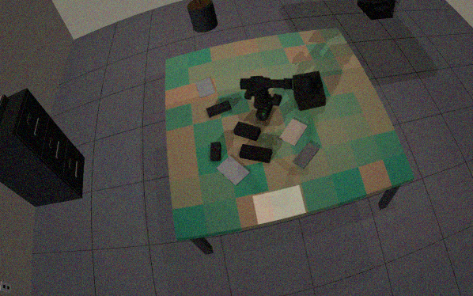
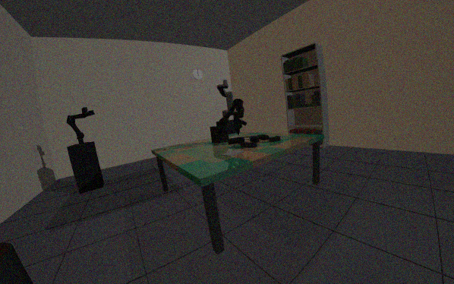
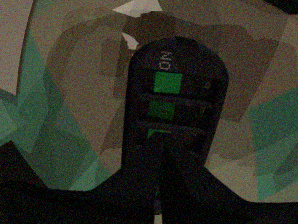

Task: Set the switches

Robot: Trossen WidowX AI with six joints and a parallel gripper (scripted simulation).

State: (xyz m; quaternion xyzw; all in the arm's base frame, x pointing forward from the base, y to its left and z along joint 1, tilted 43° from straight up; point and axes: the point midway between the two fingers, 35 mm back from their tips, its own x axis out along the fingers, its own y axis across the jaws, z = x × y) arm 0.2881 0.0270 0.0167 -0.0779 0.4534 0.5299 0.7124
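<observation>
My gripper tip is now 120 mm short of the module, 80 mm to the right of it and 60 mm above it.
</observation>
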